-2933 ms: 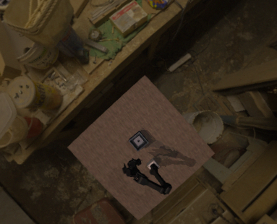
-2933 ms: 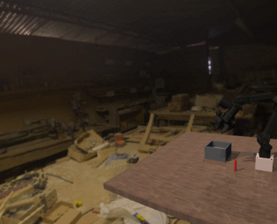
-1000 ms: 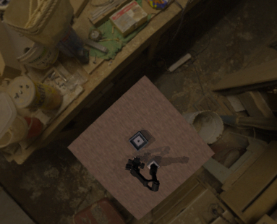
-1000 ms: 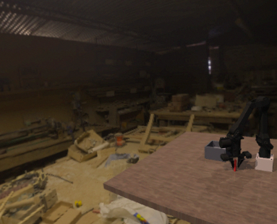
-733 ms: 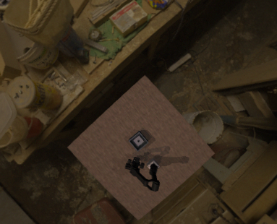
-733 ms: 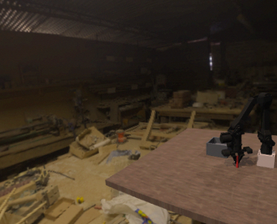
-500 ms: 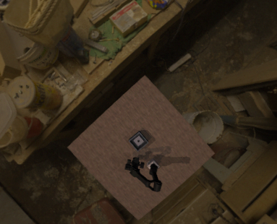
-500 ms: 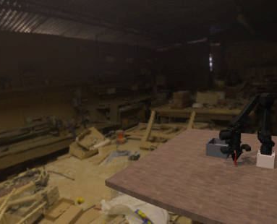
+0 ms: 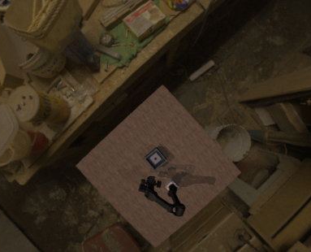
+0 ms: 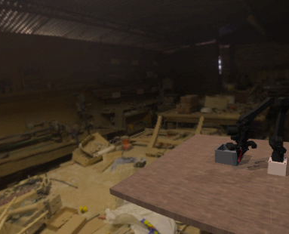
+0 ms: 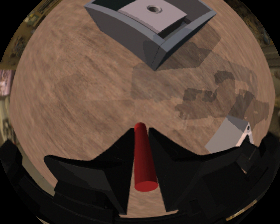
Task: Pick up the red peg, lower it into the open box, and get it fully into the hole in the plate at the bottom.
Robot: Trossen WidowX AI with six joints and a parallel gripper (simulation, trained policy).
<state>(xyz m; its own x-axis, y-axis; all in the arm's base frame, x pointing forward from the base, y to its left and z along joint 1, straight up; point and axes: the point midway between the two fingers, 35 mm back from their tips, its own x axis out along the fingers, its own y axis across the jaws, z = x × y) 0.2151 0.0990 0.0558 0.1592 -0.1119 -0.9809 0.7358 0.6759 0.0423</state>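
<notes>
Now: the light grey plate 160 mm to the right of my gripper tip, 110 mm ahead of it and 60 mm below it. Also, from my gripper tip: red peg 10 mm to the left, 10 mm behind, 10 mm above; grey box 160 mm to the right, 110 mm ahead, 80 mm below.
</notes>
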